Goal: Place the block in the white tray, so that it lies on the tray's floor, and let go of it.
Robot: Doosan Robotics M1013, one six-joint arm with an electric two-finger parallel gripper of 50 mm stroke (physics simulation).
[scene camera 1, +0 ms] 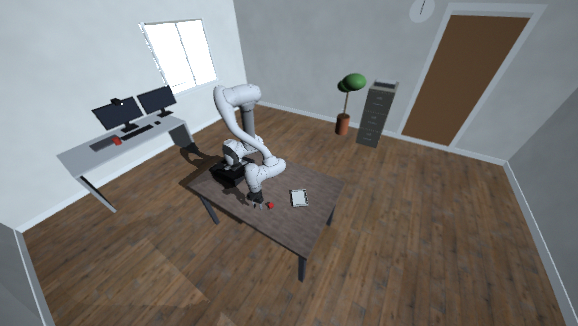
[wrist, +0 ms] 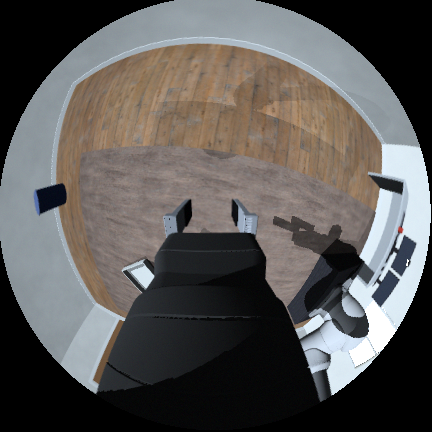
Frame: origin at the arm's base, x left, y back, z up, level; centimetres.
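Seen in the pictures: gripper, fingertip midpoint: [scene camera 1: 258, 208] [wrist: 211, 207]; arm's base at its link origin: [scene camera 1: 235, 164] [wrist: 330, 298].
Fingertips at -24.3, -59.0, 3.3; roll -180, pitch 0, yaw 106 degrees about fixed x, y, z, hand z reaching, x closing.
Pixels of each thing's top centre, then the offset from my fingertips to it, as dx, dy, dz. Level surfaces: height alone.
- small red block at its top centre: [scene camera 1: 270, 204] +13.3, +0.6, -10.3
- white tray at its top centre: [wrist: 146, 284] [scene camera 1: 299, 196] +35.5, -13.7, -11.7
- wooden table at its surface level: dz -13.7
A small red block [scene camera 1: 271, 205] lies on the table, between the gripper and the tray in the scene view. It does not show in the wrist view, where the gripper's black body covers part of the table. The white tray [scene camera 1: 299, 198] [wrist: 141, 274] lies on the table to the right of the block in the scene view, and is partly covered by the gripper's body in the wrist view. My gripper [scene camera 1: 257, 206] [wrist: 211, 207] is open with nothing between its fingers, above the table and just left of the block in the scene view.
The wooden table [scene camera 1: 292, 225] [wrist: 150, 175] carries the arm's dark base block [scene camera 1: 229, 172] [wrist: 325, 280] at its far left in the scene view. A desk [scene camera 1: 80, 161] with two monitors stands by the wall. A potted plant [scene camera 1: 342, 124] and a filing cabinet [scene camera 1: 374, 117] stand behind the table.
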